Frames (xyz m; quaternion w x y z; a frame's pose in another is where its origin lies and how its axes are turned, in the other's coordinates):
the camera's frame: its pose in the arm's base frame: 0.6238 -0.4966 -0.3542 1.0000 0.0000 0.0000 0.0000
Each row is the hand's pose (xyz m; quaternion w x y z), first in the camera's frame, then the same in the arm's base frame.
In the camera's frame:
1: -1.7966 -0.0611 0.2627 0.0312 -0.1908 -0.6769 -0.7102
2: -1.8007 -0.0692 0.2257 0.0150 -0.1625 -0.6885 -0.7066
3: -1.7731 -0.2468 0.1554 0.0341 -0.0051 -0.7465 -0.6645
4: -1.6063 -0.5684 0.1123 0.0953 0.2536 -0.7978 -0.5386
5: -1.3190 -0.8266 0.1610 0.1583 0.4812 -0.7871 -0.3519
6: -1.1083 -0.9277 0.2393 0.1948 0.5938 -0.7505 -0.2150
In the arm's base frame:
1: -1.1728 -0.5577 -0.0915 0.0312 -0.1908 -0.6769 -0.7102
2: -1.1769 -0.5658 -0.1285 0.0150 -0.1625 -0.6885 -0.7066
3: -1.1493 -0.7434 -0.1988 0.0341 -0.0051 -0.7465 -0.6645
4: -0.9825 -1.0650 -0.2419 0.0953 0.2536 -0.7978 -0.5386
5: -0.6952 -1.3232 -0.1932 0.1583 0.4812 -0.7871 -0.3519
6: -0.4845 -1.4243 -0.1149 0.1948 0.5938 -0.7505 -0.2150

